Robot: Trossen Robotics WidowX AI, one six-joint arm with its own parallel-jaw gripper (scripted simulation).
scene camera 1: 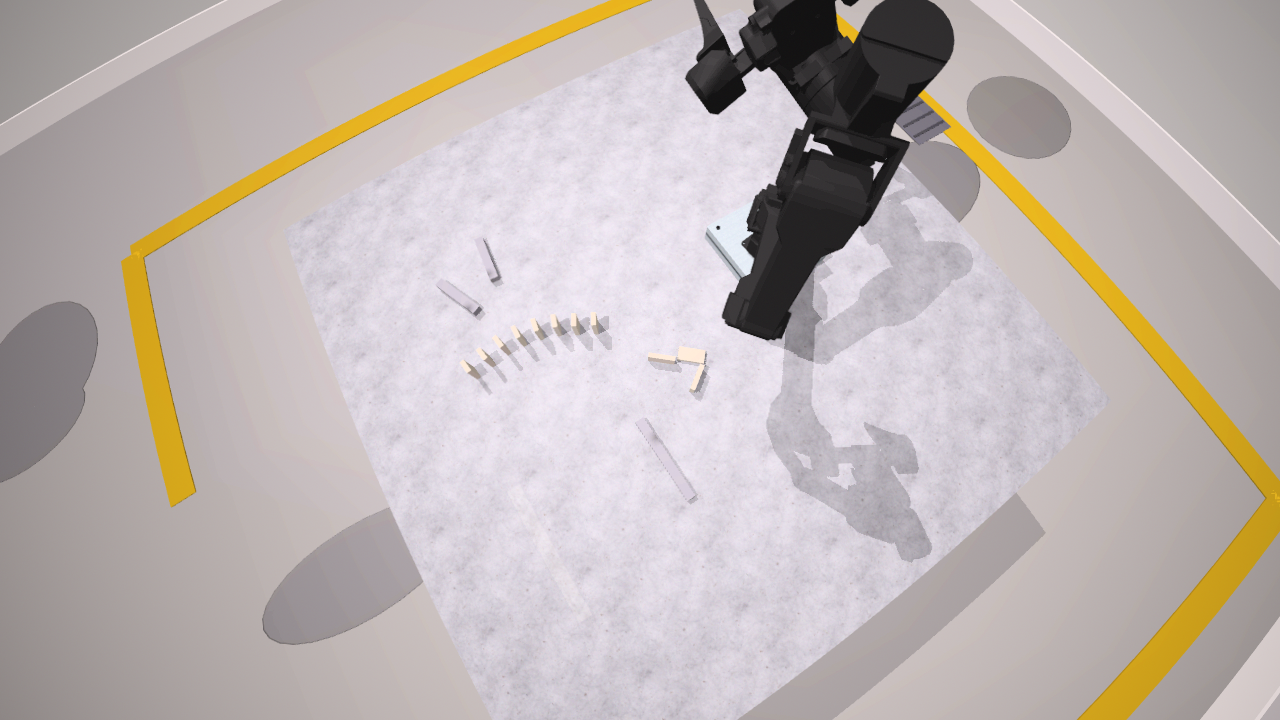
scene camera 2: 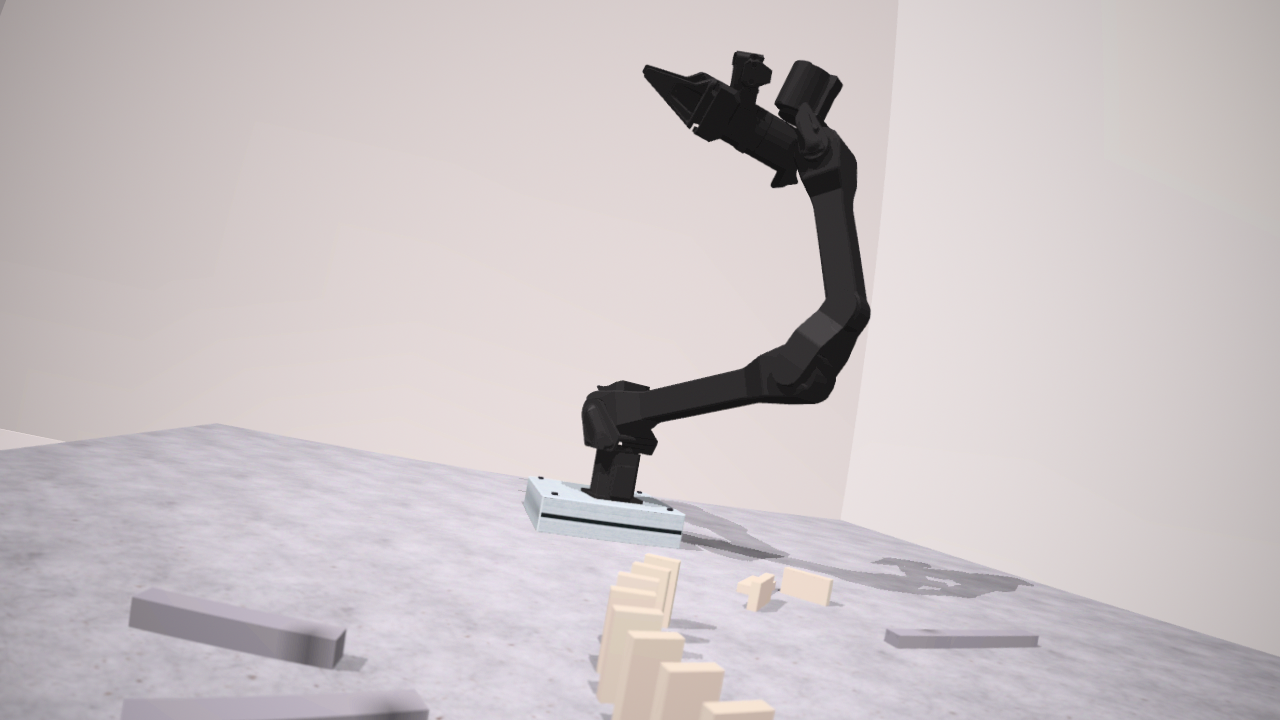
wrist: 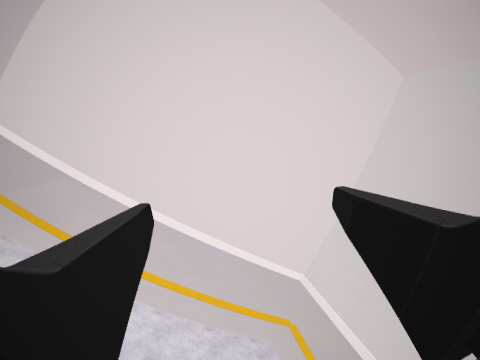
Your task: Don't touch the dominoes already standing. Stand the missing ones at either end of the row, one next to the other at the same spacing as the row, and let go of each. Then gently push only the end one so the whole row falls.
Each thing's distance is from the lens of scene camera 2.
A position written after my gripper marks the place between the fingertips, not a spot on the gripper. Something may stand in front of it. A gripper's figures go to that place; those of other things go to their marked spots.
my gripper point(scene camera 2: 644, 69): 0.79 m
domino point(scene camera 2: 814, 588): 0.65 m
domino point(scene camera 2: 760, 591): 0.58 m
domino point(scene camera 2: 674, 565): 0.48 m
